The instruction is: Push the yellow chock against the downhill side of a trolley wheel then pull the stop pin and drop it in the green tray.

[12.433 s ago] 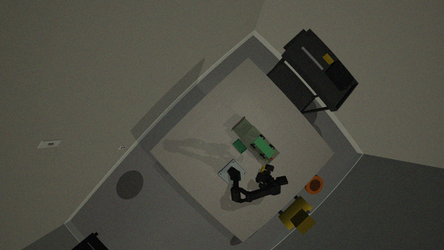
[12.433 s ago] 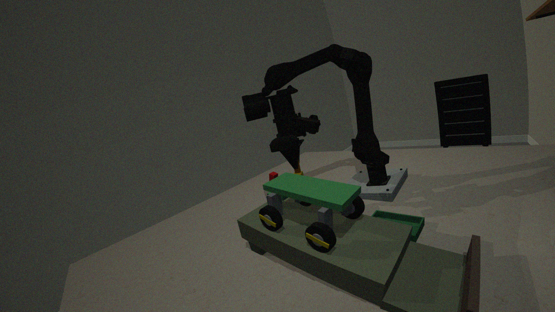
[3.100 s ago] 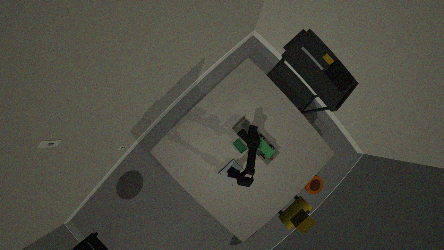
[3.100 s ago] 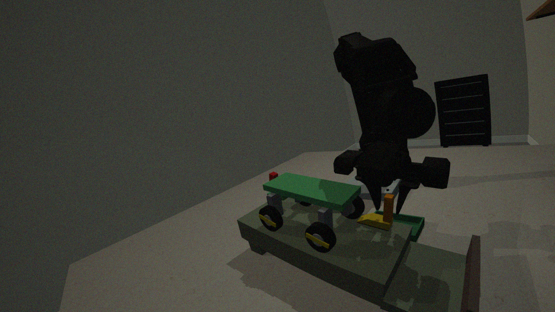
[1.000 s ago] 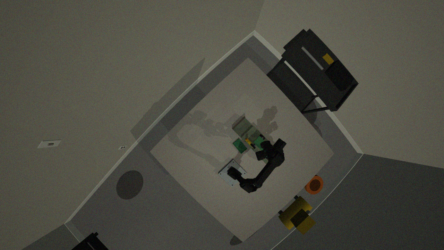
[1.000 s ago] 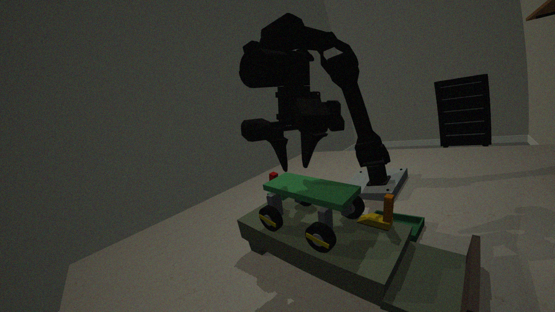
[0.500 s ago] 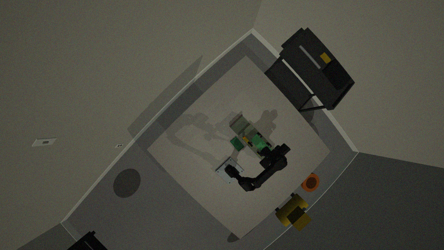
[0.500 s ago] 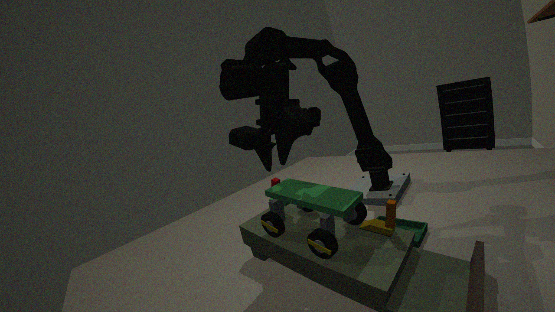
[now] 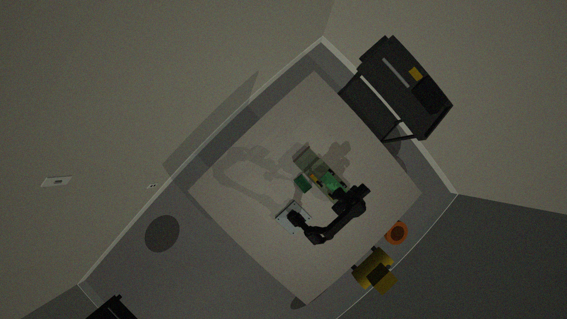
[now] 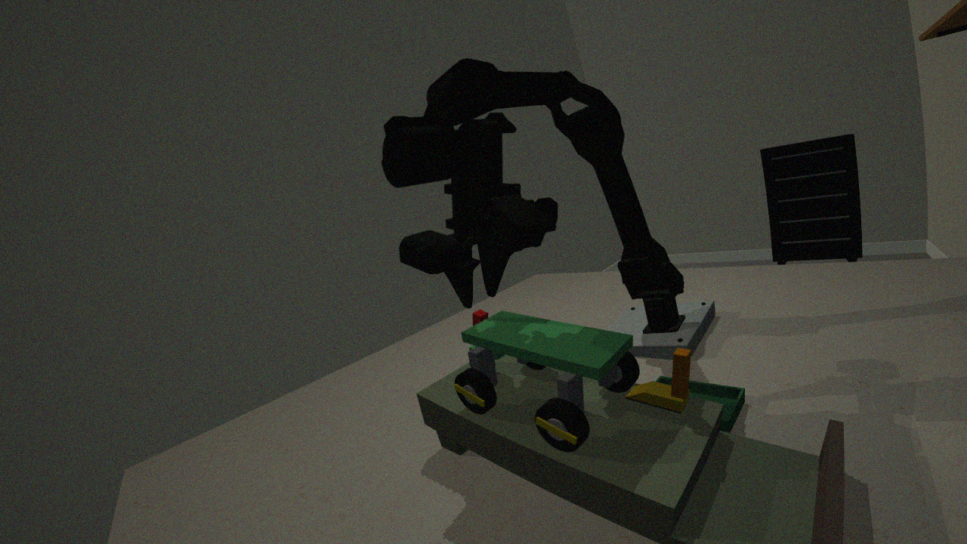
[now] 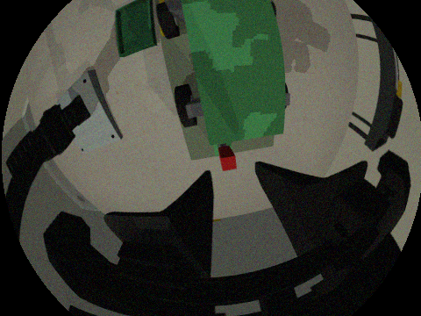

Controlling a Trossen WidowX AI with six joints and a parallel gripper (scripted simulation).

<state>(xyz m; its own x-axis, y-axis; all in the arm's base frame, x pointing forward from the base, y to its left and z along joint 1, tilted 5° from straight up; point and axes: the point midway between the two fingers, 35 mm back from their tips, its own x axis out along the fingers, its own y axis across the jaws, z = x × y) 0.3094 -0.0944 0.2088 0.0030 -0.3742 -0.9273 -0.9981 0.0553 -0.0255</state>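
The red-headed stop pin lies 5 cm below my gripper tip and 2 cm to the right of it. Round my gripper tip: trolley: 10 cm to the left, 7 cm below, 2 cm ahead; yellow chock: 21 cm to the left, 10 cm below, 2 cm behind; green tray: 22 cm to the left, 19 cm below, 10 cm behind.
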